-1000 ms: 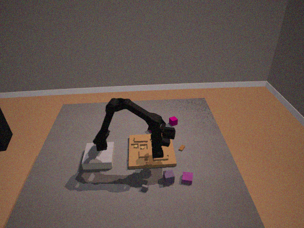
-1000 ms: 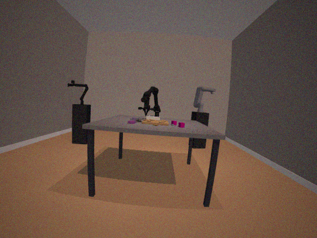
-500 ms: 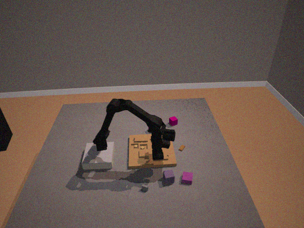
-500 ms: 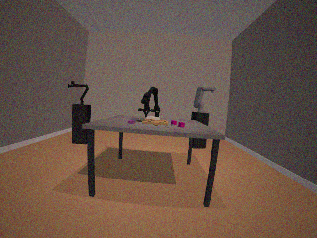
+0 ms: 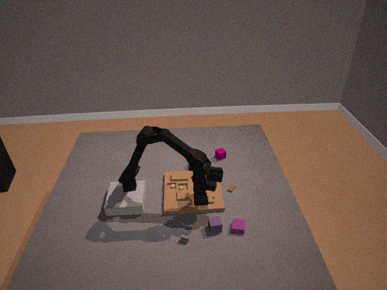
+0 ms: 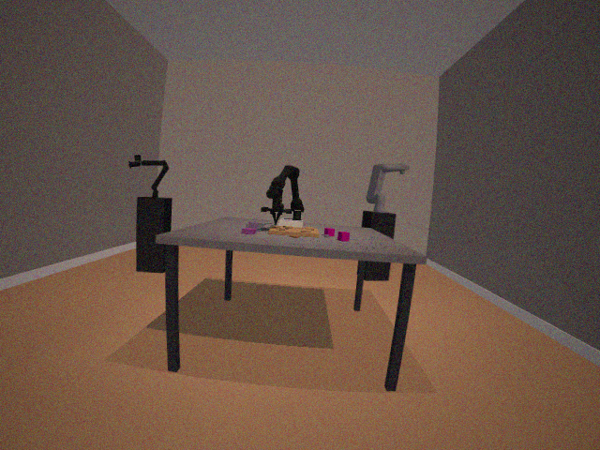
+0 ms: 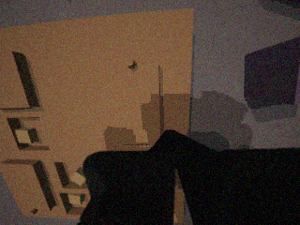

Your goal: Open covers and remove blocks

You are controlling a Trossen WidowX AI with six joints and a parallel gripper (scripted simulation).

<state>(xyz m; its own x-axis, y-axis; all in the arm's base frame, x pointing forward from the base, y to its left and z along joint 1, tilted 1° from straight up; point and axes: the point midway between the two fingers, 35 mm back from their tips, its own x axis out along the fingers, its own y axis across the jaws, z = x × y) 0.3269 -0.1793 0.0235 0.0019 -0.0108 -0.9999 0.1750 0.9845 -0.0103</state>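
My gripper tip is 10 mm past the tan puzzle board, 130 mm to the right of it and 30 mm above it. From my gripper tip the other things lie so: small tan piece: 200 mm ahead, 90 mm to the left, 40 mm below; small grey piece: 110 mm behind, 170 mm to the right, 30 mm below; purple block: 30 mm ahead, 140 mm to the right, 20 mm below.
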